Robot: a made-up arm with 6 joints.
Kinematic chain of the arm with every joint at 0, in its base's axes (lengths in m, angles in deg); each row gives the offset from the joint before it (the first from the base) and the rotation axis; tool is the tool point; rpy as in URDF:
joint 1: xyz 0 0 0.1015 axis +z
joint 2: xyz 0 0 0 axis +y
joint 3: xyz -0.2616 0 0.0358 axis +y
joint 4: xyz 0.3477 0 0.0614 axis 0.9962 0 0.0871
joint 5: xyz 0 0 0 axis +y
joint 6: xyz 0.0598 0 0.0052 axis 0.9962 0 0.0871
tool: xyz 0 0 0 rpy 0 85 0
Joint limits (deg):
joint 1: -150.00..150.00
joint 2: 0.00..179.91
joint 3: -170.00..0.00
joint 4: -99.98..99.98
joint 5: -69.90..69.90
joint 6: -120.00..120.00
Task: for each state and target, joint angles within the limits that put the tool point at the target. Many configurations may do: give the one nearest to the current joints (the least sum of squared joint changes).
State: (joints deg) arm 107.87 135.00 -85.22 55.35 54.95 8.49
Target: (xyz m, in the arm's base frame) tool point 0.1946 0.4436 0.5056
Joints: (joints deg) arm 62.55 110.02 -128.85 57.40 38.98 8.49
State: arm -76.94 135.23 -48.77 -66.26 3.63 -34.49
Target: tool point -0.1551 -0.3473 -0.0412
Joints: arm -112.77 120.42 -53.42 -66.68 8.98 -34.49
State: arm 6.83 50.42 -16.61 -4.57 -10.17 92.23
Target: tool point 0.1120 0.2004 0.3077
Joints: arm 60.30 38.45 -29.31 -7.86 -14.03 92.23
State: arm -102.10 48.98 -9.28 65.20 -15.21 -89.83
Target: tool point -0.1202 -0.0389 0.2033
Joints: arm -136.94 1.29 0.00 84.82 -63.84 -89.83
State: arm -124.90 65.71 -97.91 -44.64 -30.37 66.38
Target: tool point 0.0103 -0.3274 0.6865
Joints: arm -90.33 102.67 -146.68 -42.74 -17.41 66.38
